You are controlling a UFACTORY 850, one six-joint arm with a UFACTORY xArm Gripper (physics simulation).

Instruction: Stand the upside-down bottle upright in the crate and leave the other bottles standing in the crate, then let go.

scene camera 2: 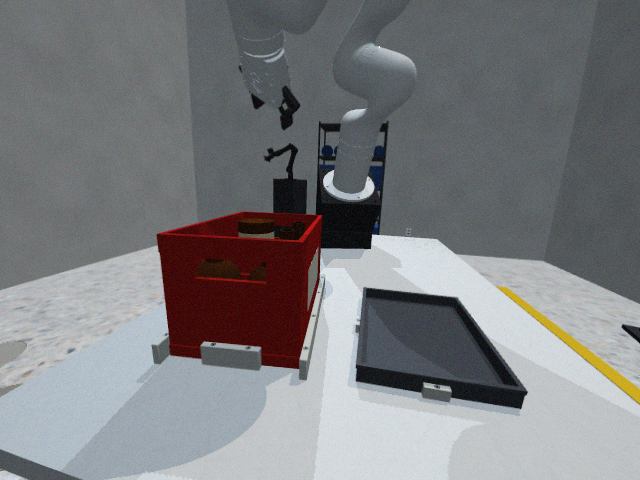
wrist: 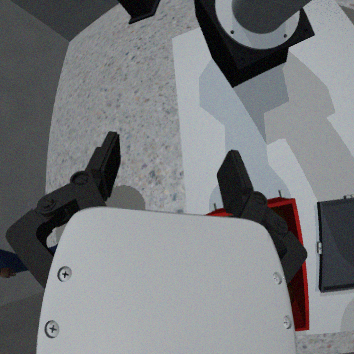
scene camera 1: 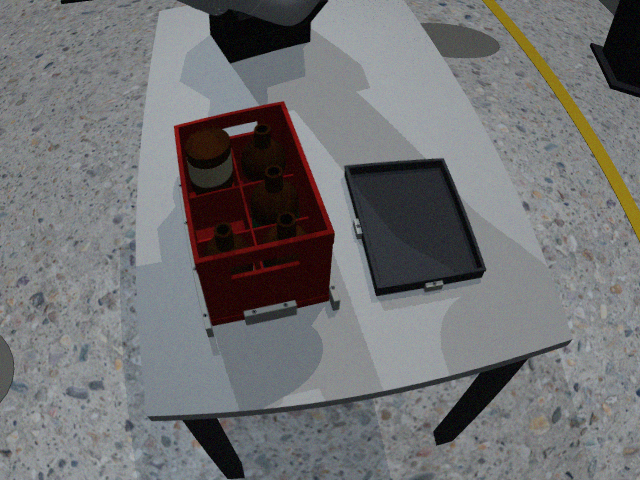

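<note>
The red crate stands on the table. The upside-down bottle, with its broad brown base up and a pale band below, is in the crate's far left compartment in scene view 1; its neck is hidden. Several brown bottles stand neck up: one beside it, one in the middle right compartment, and near ones at right and left. The middle left compartment holds no bottle. My gripper is open and empty, high above and apart from the crate.
A shallow black tray lies right of the crate. Small grey blocks sit against the crate's foot. The arm's black base is at the table's far end.
</note>
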